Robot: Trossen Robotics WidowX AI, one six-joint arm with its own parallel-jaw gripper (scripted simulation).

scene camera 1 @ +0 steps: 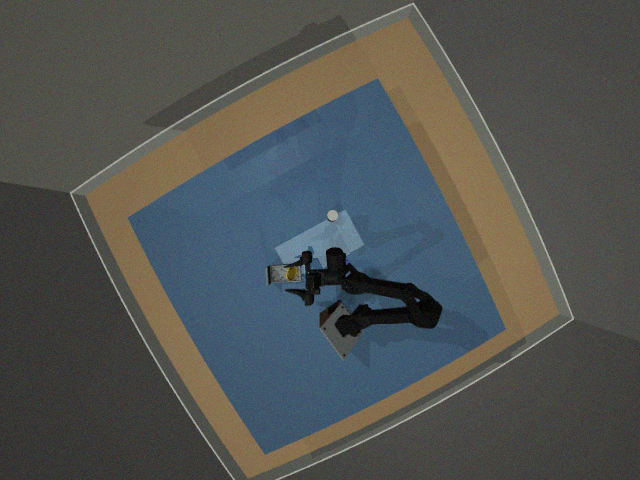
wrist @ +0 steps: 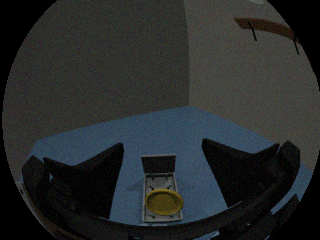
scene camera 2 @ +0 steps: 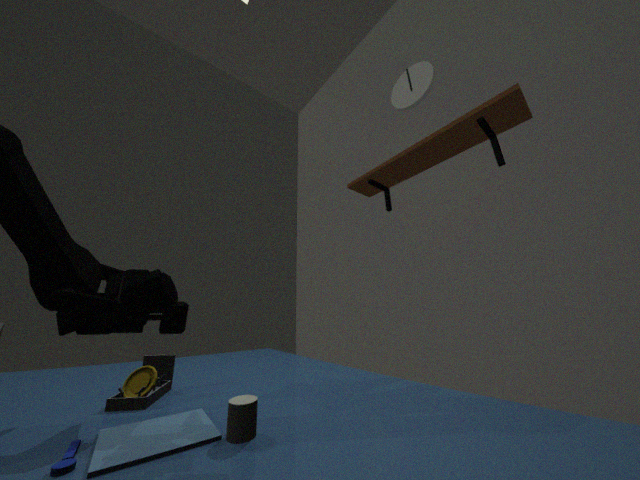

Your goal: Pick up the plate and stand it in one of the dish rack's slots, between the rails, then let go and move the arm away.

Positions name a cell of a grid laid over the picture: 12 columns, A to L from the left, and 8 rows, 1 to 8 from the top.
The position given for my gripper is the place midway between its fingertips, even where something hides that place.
my gripper: scene camera 1 F5; wrist G5; scene camera 2 C6
